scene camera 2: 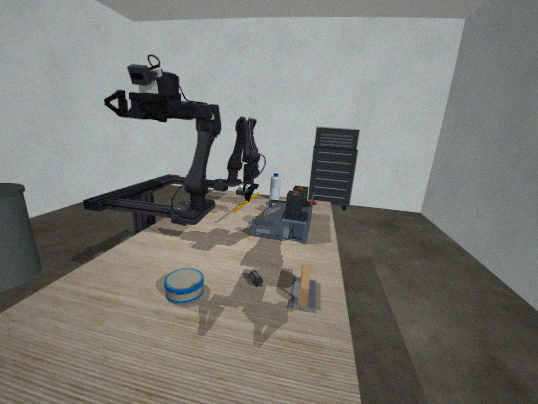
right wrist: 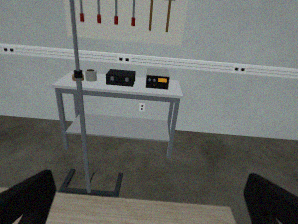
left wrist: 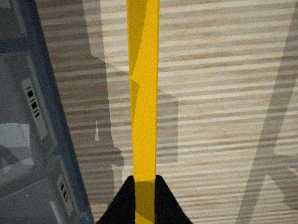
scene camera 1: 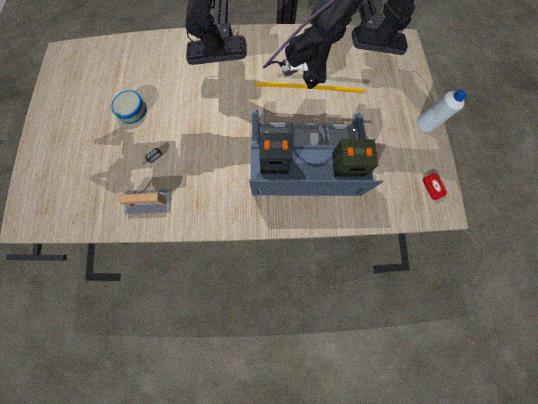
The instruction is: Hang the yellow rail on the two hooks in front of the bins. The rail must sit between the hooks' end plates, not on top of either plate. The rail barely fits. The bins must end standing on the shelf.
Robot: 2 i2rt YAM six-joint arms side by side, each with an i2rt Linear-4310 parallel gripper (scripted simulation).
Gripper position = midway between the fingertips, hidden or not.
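Observation:
Scene camera 1 shows my left gripper (scene camera 1: 310, 86), a blue-grey shelf (scene camera 1: 309, 161), a wooden-handled float (scene camera 1: 149, 202), a white bottle (scene camera 1: 451, 102) and a blue-rimmed tin (scene camera 1: 128, 106). Scene camera 2 shows my right gripper (scene camera 2: 122, 103), along with the tin (scene camera 2: 183, 286), the shelf (scene camera 2: 299, 232) and the float (scene camera 2: 300, 290). In the left wrist view the tin is out of frame. In the right wrist view the tin is out of frame as well.

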